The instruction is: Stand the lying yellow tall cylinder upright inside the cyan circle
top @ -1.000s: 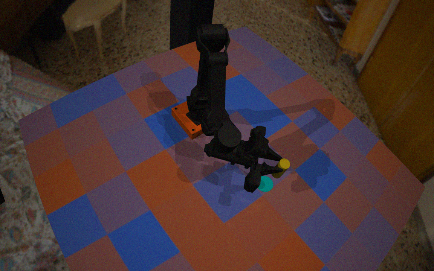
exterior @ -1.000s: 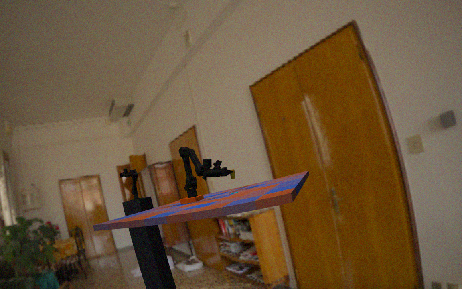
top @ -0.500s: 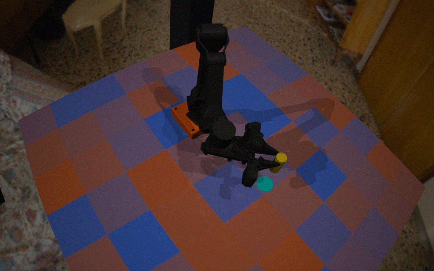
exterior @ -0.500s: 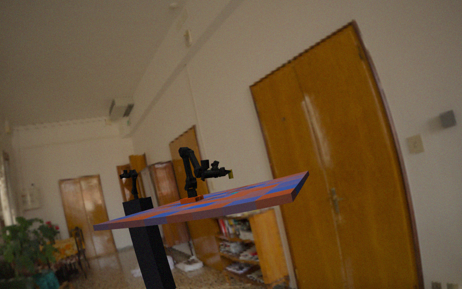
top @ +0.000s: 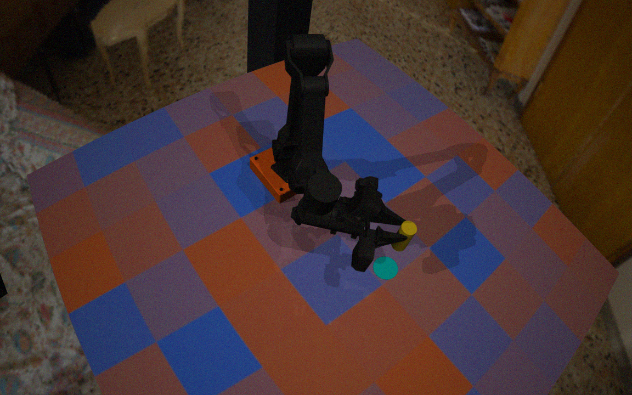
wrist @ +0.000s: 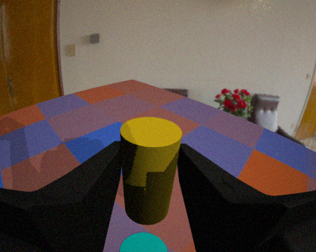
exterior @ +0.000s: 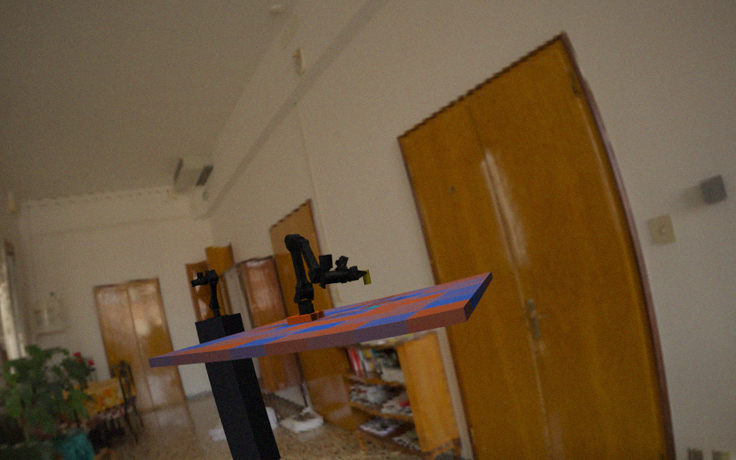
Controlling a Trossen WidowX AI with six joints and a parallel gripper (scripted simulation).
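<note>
The cyan circle lies 160 mm below my gripper tip. From my gripper tip the other things lie so: yellow cylinder (20 mm below).
</note>
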